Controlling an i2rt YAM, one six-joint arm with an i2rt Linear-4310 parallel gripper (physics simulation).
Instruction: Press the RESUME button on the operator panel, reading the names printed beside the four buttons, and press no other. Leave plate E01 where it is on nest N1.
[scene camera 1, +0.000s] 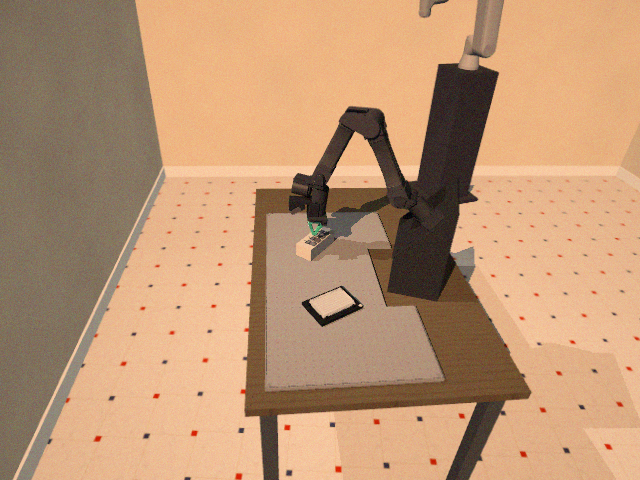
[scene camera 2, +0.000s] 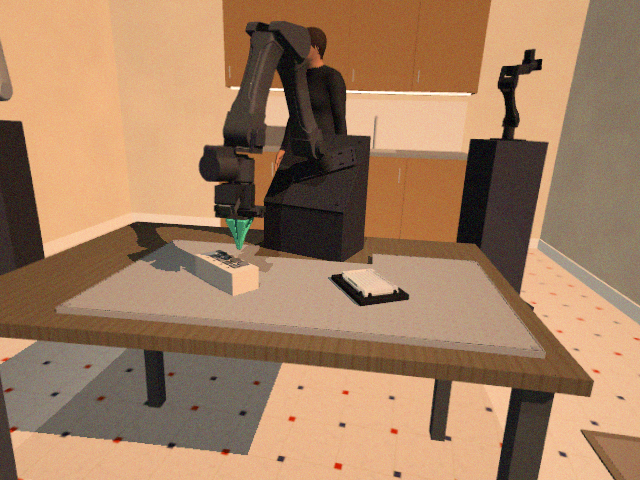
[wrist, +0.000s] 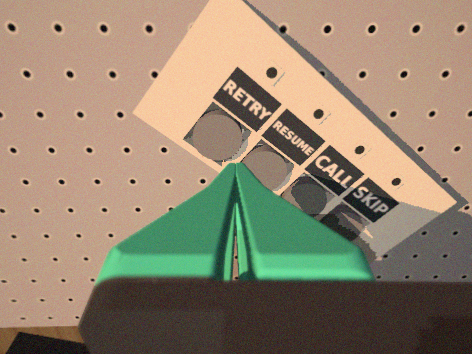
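Where they show: gripper, between the fingertips: (scene camera 1: 313, 234) (scene camera 2: 239, 249) (wrist: 235, 176); arm's base, origin of its link: (scene camera 1: 428, 217) (scene camera 2: 324, 165).
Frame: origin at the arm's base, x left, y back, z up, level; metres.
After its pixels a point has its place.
The operator panel (scene camera 1: 308, 250) @[x -0.204, y -0.350, z -0.203 m] (scene camera 2: 244, 279) @[x -0.226, y -0.366, z -0.217 m] (wrist: 175, 75) @[x -0.221, y -0.355, z -0.196 m] is a cream box with four round grey buttons. In the wrist view the names read RETRY, RESUME, CALL and SKIP. The RESUME button (wrist: 268, 164) @[x -0.251, y -0.302, z -0.193 m] is second from the left, below its label (wrist: 293, 137) @[x -0.266, y -0.312, z -0.196 m]. My gripper (scene camera 1: 315, 234) @[x -0.238, y -0.318, z -0.161 m] (scene camera 2: 239, 248) @[x -0.238, y -0.318, z -0.161 m] (wrist: 235, 176) @[x -0.238, y -0.318, z -0.161 m] is shut and empty, its green tips above the panel. In the wrist view the tips show at the lower left edge of the RESUME button, between it and the RETRY button (wrist: 217, 135) @[x -0.231, y -0.324, z -0.193 m]. Plate E01 (scene camera 1: 332, 301) @[x 0.063, y -0.360, z -0.225 m] (scene camera 2: 369, 282) @[x 0.057, y -0.379, z -0.224 m] lies on the black nest N1 (scene camera 1: 323, 321) @[x 0.128, y -0.416, z -0.237 m] (scene camera 2: 385, 298) @[x 0.079, y -0.438, z -0.238 m].
The panel and nest stand on a grey perforated mat (scene camera 1: 320, 361) @[x 0.265, y -0.477, z -0.249 m] (scene camera 2: 444, 320) @[x 0.175, y -0.526, z -0.249 m] on the wooden table (scene camera 1: 465, 341) @[x 0.326, y -0.016, z -0.262 m] (scene camera 2: 310, 348) @[x -0.103, y -0.590, z -0.262 m]. The arm's dark pedestal (scene camera 1: 421, 258) @[x 0.091, y -0.064, z -0.095 m] (scene camera 2: 310, 232) @[x -0.045, y -0.080, z -0.186 m] stands at the table's side. The arm's shadow falls over the SKIP end of the panel. A person (scene camera 2: 328, 98) stands behind the arm.
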